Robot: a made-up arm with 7 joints.
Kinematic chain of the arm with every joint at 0, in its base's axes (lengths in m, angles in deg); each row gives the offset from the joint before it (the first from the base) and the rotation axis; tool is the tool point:
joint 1: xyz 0 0 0.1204 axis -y
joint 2: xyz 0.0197 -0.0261 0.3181 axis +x
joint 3: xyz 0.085 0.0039 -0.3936 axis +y
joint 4: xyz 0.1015 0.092 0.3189 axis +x
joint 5: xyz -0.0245 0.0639 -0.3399 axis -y
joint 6: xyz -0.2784 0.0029 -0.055 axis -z
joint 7: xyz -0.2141 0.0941 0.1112 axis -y
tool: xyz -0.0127 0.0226 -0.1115
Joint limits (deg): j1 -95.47..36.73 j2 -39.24..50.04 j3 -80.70..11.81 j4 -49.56..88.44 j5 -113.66..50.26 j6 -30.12..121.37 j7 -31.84..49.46
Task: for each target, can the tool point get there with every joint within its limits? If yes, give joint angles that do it. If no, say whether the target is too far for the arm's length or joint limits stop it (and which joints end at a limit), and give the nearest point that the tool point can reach.
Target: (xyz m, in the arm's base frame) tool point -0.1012 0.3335 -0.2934
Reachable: yes | joints -14.08 -18.20 -48.55 19.25 21.34 51.33 -7.19
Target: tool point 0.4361 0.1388 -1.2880
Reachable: no: joint limits stop it (at a limit: joint 1, joint 2, joint 3, joint 4, joint 7) | nearest point 0.1585 0.1430 -0.6781 | short by 0.670 m
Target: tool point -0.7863 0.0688 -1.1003
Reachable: no: joint limits stop it (at a limit: joint 2, joint 3, joint 4, joint 7) | nearest point -0.4476 0.1010 -0.5744 | short by 0.626 m
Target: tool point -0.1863 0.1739 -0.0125
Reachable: yes | joints 11.70 -30.46 -37.74 -0.96 -61.93 32.50 2.23
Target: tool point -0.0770 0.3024 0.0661
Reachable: yes | joints -69.19 18.88 -20.85 -27.15 -24.61 81.82 31.52
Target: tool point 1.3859 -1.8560 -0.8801
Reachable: no: too far | nearest point 0.3605 -0.7259 -0.1398 | short by 1.696 m
